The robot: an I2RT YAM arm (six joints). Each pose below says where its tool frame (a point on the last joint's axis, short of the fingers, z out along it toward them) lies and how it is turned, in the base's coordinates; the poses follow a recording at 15 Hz.
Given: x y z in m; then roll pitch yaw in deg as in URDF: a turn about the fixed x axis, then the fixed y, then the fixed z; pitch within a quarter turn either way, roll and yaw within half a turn.
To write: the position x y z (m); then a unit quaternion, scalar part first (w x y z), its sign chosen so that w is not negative. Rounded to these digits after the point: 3 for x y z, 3 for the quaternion.
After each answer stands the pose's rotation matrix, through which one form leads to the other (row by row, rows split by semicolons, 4 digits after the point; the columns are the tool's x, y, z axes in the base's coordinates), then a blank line. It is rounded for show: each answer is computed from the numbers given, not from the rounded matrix.
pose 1, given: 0.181, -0.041, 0.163, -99.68, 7.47, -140.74
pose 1, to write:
0.181, -0.041, 0.163, 0.263, -0.217, 0.732, -0.589
-0.7677 -0.0072 0.6408; -0.6275 0.2113 -0.7494; -0.1300 -0.9774 -0.1667

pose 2, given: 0.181, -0.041, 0.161, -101.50, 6.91, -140.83
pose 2, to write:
0.181, -0.041, 0.161, 0.256, -0.223, 0.741, -0.579
-0.7696 -0.0345 0.6375; -0.6270 0.2290 -0.7446; -0.1203 -0.9728 -0.1979

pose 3, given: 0.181, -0.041, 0.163, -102.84, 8.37, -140.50
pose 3, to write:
0.181, -0.041, 0.163, 0.264, -0.221, 0.749, -0.566
-0.7634 -0.0318 0.6451; -0.6293 0.2618 -0.7318; -0.1456 -0.9646 -0.2199

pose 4, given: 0.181, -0.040, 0.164, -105.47, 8.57, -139.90
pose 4, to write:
0.181, -0.040, 0.164, 0.263, -0.230, 0.761, -0.547
-0.7564 -0.0620 0.6512; -0.6369 0.2965 -0.7116; -0.1490 -0.9530 -0.2638

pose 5, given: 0.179, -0.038, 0.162, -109.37, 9.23, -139.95
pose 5, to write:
0.179, -0.038, 0.162, 0.259, -0.235, 0.780, -0.519
-0.7556 -0.0976 0.6478; -0.6351 0.3513 -0.6879; -0.1604 -0.9312 -0.3274

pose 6, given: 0.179, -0.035, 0.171, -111.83, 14.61, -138.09
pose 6, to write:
0.179, -0.035, 0.171, 0.297, -0.227, 0.793, -0.481
-0.7201 -0.0741 0.6899; -0.6464 0.4331 -0.6282; -0.2522 -0.8983 -0.3598

